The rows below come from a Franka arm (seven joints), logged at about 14 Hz.
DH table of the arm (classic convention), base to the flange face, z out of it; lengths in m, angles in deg. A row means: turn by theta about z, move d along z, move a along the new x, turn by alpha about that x. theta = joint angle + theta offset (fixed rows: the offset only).
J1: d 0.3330, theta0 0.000, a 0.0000, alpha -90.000
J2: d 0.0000, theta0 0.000, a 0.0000, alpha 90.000
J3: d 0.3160, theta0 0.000, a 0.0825, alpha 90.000
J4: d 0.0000, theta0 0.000, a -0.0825, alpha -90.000
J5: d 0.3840, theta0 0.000, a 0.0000, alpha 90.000
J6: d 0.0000, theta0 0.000, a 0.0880, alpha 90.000
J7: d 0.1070, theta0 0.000, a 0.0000, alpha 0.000
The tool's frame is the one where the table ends.
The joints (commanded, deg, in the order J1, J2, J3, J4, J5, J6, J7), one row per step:
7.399, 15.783, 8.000, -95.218, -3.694, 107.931, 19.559
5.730, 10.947, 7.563, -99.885, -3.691, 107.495, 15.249
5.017, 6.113, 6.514, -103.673, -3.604, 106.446, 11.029
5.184, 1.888, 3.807, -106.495, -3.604, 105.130, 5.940
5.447, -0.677, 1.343, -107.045, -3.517, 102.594, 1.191
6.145, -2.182, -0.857, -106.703, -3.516, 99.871, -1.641
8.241, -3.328, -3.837, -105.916, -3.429, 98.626, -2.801
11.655, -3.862, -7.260, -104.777, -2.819, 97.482, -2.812
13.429, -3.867, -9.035, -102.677, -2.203, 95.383, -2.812
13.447, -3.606, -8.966, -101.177, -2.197, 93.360, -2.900
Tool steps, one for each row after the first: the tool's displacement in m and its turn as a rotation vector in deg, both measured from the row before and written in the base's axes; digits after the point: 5 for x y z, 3 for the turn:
-0.01922, -0.02556, 0.01317, -0.609, 0.310, 2.341
-0.02044, -0.02084, 0.01743, -0.483, 0.135, 2.455
-0.01705, -0.02744, 0.01707, -0.340, 0.160, 2.490
-0.01101, -0.02293, 0.01683, 0.071, 0.819, 2.357
-0.00788, -0.01570, 0.01338, 0.101, 1.057, 1.157
-0.00400, -0.00933, 0.01546, 0.394, -0.585, 0.181
-0.00193, -0.00031, 0.01251, 0.887, -0.439, -0.177
-0.00054, 0.00026, 0.01423, 0.707, 0.065, -0.193
-0.00072, 0.00072, 0.00713, -0.105, 0.776, 0.102

